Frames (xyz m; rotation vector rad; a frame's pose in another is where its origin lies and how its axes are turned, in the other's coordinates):
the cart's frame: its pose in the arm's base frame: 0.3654 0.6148 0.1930 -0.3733 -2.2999 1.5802
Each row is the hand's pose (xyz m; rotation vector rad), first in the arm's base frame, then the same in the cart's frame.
Working: the arm's base frame: its pose in the cart's frame: 0.0708 -0.0474 0.7359 0.3733 2.2999 -1.5802

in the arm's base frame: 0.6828 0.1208 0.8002 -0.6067 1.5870 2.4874
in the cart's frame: -0.4119 -0.7321 0.0883 2.8029 0.4243 0.9898
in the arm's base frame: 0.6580 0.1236 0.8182 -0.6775 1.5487 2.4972
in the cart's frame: -0.3860 -0.7488 0.0900 2.7506 0.4478 1.0358
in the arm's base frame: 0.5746 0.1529 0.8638 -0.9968 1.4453 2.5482
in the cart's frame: -0.2931 -0.7837 0.0838 2.5429 0.4820 1.2856
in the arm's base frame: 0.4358 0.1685 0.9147 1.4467 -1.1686 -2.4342
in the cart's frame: -0.1543 -0.8301 0.1100 2.1648 0.5285 1.6345
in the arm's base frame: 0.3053 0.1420 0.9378 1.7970 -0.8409 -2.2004
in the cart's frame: -0.0428 -0.8651 0.1779 1.7541 0.5776 1.8919
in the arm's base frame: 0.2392 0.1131 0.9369 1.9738 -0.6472 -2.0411
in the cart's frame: 0.0061 -0.8765 0.2297 1.5015 0.6053 2.0088
